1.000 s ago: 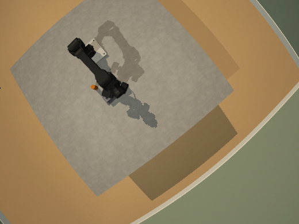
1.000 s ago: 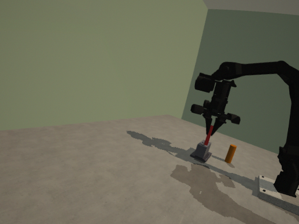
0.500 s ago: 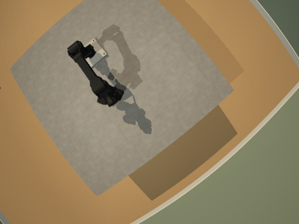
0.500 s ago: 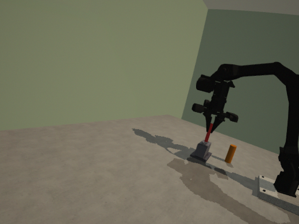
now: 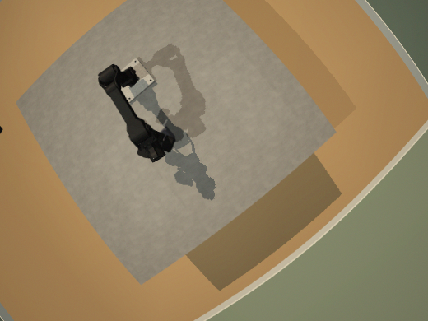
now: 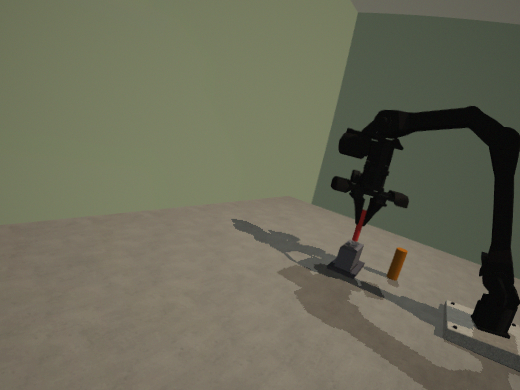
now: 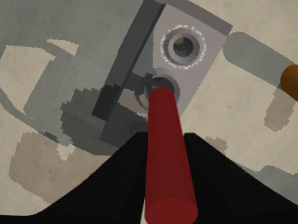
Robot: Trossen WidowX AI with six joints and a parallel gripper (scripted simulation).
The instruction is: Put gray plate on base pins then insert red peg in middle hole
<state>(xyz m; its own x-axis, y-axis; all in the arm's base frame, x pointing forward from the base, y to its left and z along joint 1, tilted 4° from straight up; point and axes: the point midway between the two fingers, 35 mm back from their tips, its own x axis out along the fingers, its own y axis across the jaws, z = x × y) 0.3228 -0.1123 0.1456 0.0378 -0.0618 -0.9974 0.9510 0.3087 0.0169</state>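
The red peg lies right at my gripper tip. From my gripper tip the other things lie so: orange cylinder (12 cm behind, 4 cm to the right, 7 cm below).
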